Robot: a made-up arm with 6 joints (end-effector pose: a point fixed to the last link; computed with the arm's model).
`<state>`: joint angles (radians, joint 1 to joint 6).
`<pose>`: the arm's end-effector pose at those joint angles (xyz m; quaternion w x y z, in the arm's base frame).
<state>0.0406 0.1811 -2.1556 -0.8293 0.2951 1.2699</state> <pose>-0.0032 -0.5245 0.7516 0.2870 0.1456 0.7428 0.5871</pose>
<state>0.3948 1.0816 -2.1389 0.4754 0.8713 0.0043</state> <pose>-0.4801 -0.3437 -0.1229 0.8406 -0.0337 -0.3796 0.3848</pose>
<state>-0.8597 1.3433 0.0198 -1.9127 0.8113 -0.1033</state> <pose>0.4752 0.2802 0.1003 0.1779 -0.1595 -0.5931 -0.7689</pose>
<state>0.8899 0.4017 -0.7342 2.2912 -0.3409 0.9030</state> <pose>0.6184 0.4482 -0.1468 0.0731 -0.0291 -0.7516 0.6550</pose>
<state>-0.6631 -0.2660 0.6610 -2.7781 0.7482 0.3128</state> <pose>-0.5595 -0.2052 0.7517 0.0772 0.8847 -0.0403 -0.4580</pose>
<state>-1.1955 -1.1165 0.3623 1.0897 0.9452 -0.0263</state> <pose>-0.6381 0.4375 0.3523 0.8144 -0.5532 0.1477 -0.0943</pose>
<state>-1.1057 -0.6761 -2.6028 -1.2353 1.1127 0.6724</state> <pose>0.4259 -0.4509 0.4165 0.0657 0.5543 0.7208 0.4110</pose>
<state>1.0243 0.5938 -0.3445 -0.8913 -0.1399 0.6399</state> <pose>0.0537 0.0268 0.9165 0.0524 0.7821 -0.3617 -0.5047</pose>
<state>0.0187 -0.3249 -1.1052 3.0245 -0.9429 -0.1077</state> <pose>-0.1202 0.6219 -0.0370 0.6616 0.3835 -0.6394 -0.0802</pose>
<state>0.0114 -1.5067 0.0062 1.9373 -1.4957 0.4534</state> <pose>-0.1641 0.2558 -0.4626 0.2393 -0.3713 0.5064 -0.7406</pose>
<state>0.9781 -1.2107 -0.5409 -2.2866 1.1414 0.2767</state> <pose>-0.4803 -0.0625 -0.1196 0.1619 -0.9755 0.1420 -0.0456</pose>
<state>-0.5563 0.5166 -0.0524 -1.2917 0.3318 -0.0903</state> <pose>0.4622 0.3360 0.4071 0.3036 0.0929 -0.0964 -0.9434</pose>
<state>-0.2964 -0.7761 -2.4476 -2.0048 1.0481 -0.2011</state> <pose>0.3777 0.0132 0.6465 0.4465 -0.1074 0.6495 0.6061</pose>
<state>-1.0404 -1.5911 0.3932 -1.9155 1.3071 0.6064</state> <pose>-0.0472 -0.5348 0.7367 0.1196 0.7268 0.1762 -0.6530</pose>
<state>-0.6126 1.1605 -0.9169 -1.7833 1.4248 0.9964</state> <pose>0.6354 -0.0380 0.2458 0.0798 -0.5129 -0.8545 0.0222</pose>
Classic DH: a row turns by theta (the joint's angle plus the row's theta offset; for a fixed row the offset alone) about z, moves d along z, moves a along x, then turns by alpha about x. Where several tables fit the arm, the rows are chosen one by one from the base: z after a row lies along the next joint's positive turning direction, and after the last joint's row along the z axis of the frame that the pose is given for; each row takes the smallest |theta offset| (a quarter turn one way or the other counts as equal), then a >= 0, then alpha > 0; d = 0 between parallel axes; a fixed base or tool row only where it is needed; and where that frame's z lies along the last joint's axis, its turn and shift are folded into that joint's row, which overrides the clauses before.
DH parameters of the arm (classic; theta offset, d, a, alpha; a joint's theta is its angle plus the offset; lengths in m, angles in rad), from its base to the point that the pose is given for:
base (fixed): 0 0.3136 0.0217 1.5708
joint 1: -0.161 0.0402 -0.0215 1.9182
joint 2: -0.445 0.1609 -0.0315 2.76
joint 3: -0.4167 -0.003 0.0044 -1.5708
joint 4: -1.5708 0.3044 0.0603 1.5708
joint 5: -0.0667 -0.5422 0.1304 1.2967
joint 6: 1.1224 -0.0517 -0.033 1.1123
tool (fixed): 1.3065 -0.1302 0 0

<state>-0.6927 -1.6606 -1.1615 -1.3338 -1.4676 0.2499</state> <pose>0.0877 -0.0708 0.8522 0.4020 0.6707 0.6231 -0.0184</pose>
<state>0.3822 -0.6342 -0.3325 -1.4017 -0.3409 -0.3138</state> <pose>-0.4000 0.2895 0.5698 0.7392 0.5881 0.0712 -0.3203</pose>
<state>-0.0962 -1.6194 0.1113 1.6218 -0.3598 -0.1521</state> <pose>-0.3737 0.3272 -0.3214 0.5228 -0.6969 0.1639 -0.4628</pose>
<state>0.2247 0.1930 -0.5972 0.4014 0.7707 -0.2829</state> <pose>0.6356 -0.0444 0.0518 0.0290 0.2388 -0.2806 0.9292</pose>
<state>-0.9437 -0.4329 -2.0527 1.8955 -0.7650 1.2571</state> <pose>-0.4313 0.0834 -0.4168 0.7717 0.1793 -0.1542 0.5905</pose>
